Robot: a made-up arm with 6 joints. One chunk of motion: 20 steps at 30 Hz.
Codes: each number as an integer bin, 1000 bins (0 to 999) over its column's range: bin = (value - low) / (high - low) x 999, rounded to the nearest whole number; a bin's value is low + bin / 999 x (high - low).
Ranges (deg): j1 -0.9..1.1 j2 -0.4..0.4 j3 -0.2..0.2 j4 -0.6..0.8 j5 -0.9..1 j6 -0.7..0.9
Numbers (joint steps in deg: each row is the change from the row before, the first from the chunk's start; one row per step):
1: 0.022 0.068 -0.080 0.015 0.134 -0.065
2: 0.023 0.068 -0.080 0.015 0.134 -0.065
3: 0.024 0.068 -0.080 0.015 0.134 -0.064
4: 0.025 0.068 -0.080 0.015 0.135 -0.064
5: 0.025 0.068 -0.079 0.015 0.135 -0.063
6: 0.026 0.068 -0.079 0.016 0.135 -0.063
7: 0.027 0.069 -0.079 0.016 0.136 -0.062
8: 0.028 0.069 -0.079 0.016 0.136 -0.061
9: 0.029 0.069 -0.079 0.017 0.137 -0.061
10: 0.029 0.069 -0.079 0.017 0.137 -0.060
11: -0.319 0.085 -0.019 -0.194 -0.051 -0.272
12: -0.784 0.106 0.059 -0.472 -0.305 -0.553
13: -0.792 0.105 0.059 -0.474 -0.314 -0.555
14: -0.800 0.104 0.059 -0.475 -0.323 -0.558
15: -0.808 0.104 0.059 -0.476 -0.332 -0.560
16: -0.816 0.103 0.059 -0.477 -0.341 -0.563
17: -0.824 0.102 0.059 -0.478 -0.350 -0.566
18: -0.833 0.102 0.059 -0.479 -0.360 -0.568
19: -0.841 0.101 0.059 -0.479 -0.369 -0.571
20: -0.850 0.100 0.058 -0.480 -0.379 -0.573
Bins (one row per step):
1: 461 584 300 439 544 396
2: 461 584 300 439 544 396
3: 462 584 300 439 544 397
4: 462 584 300 439 544 397
5: 462 584 302 439 544 398
6: 463 584 302 440 544 398
7: 463 586 302 440 545 398
8: 464 586 302 440 545 399
9: 464 586 302 440 545 399
10: 464 586 302 440 545 400
11: 290 606 452 290 446 267
12: 58 632 647 91 313 92
13: 54 631 647 90 308 91
14: 50 629 647 89 303 89
15: 46 629 647 88 299 87
16: 42 628 647 88 294 86
17: 38 627 647 87 289 84
18: 33 627 647 86 284 82
19: 29 626 647 86 279 81
20: 25 624 644 86 274 79

